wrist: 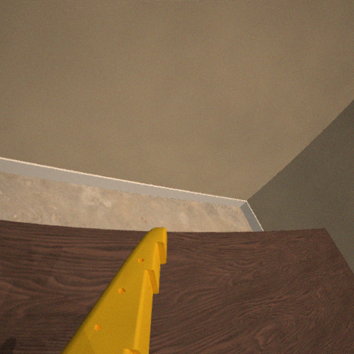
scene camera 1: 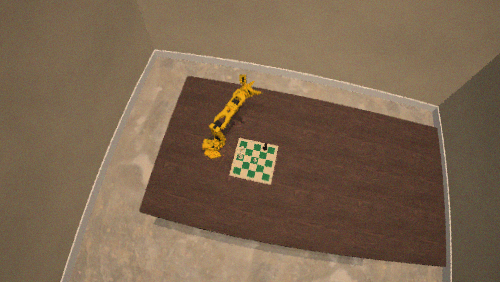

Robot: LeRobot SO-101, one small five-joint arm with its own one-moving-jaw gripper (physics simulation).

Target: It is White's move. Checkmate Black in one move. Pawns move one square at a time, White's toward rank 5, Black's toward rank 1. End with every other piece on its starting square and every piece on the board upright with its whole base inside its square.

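Frame: origin at the arm's base, x left, y back, z up, level; millimetres.
Where they show: hand at its tool point: point(scene camera 1: 253, 81); arm's base at its link origin: point(scene camera 1: 217, 150).
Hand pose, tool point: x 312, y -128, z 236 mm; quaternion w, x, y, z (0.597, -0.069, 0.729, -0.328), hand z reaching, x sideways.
Note:
Each offset is from my tool point to the centre of the thing. Level surfaces: height alone.
The green and cream chessboard {dx -329, dy -78, dz -233 mm} point(scene camera 1: 244, 172) lies on the table. A black piece {dx -250, dy -120, dz -198 mm} point(scene camera 1: 265, 146) stands near its top right corner. Small white pieces are near its left side: one piece {dx -287, dy -4, dz -204 mm} point(scene camera 1: 242, 150) is near the upper left, another piece {dx -326, dy -3, dz -198 mm} point(scene camera 1: 240, 157) is just below it, and a third piece {dx -328, dy -80, dz -214 mm} point(scene camera 1: 254, 160) is near the middle. Their kinds are too small to tell. My gripper point(scene camera 1: 251, 85) is open and empty, well above the board in the scene view, by the table's far edge. In the wrist view one notched jaw point(wrist: 125, 295) shows; the board and pieces do not show there.
The yellow arm point(scene camera 1: 230, 111) reaches from its base point(scene camera 1: 213, 146), left of the board, toward the far edge of the dark wooden table {dz -236 mm} point(scene camera 1: 350, 190) point(wrist: 240, 290). A pale floor strip point(wrist: 100, 202) and a low grey wall border point(wrist: 125, 186) lie beyond the table edge.

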